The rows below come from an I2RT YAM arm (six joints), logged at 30 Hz.
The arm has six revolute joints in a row. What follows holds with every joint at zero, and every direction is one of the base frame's. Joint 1 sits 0.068 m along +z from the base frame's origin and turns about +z. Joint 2 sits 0.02 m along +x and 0.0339 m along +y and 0.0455 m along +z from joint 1 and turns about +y. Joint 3 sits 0.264 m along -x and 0.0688 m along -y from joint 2 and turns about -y. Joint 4 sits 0.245 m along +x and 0.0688 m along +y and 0.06 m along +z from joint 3 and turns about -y. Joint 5 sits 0.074 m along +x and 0.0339 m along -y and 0.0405 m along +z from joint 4 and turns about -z. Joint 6 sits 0.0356 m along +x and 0.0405 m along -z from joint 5 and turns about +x. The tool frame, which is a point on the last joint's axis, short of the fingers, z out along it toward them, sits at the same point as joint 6; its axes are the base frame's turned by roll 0, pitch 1.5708 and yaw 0 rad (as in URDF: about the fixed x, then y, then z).
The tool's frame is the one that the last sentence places.
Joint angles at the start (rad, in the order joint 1, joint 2, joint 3, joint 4, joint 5, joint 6):
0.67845, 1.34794, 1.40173, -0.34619, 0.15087, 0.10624
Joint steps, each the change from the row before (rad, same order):
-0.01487, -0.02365, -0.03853, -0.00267, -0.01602, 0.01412
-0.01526, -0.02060, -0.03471, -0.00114, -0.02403, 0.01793
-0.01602, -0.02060, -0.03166, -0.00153, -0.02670, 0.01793
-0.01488, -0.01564, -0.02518, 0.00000, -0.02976, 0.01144
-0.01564, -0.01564, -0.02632, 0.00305, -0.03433, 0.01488
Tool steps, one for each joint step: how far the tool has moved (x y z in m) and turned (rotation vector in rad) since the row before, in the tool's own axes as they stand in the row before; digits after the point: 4 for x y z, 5 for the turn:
0.0077, -0.0052, -0.0027, 0.00023, 0.01809, 0.01599
0.0071, -0.0049, -0.0021, -0.00743, 0.01682, 0.02079
0.0062, -0.0049, -0.0025, -0.00951, 0.01459, 0.02189
0.0049, -0.0042, -0.0017, -0.01395, 0.01227, 0.01577
0.0050, -0.0042, -0.0016, -0.01798, 0.01113, 0.01997

